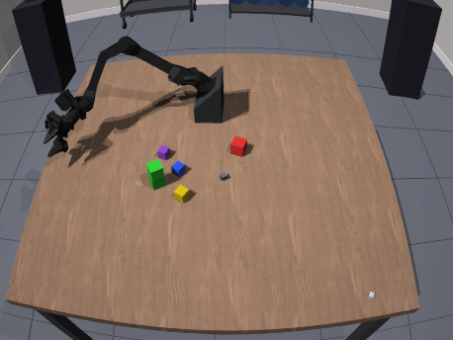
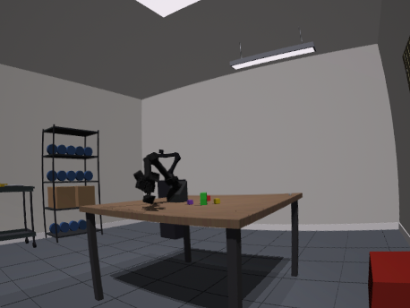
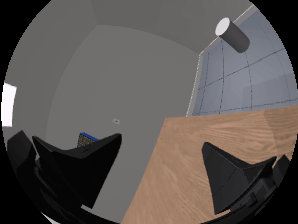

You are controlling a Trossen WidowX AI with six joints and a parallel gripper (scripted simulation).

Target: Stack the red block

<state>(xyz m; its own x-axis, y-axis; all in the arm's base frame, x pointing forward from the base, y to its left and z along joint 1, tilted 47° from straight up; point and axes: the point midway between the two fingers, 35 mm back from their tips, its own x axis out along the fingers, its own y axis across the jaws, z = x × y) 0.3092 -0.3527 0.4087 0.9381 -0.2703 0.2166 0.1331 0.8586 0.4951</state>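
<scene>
Right now the red block is 140 mm behind my gripper tip, 660 mm to the left of it and 110 mm below it. Round my gripper tip: blue block 40 mm behind, 480 mm to the left, 120 mm below; yellow block 60 mm ahead, 510 mm to the left, 120 mm below; purple block 110 mm behind, 420 mm to the left, 120 mm below.
</scene>
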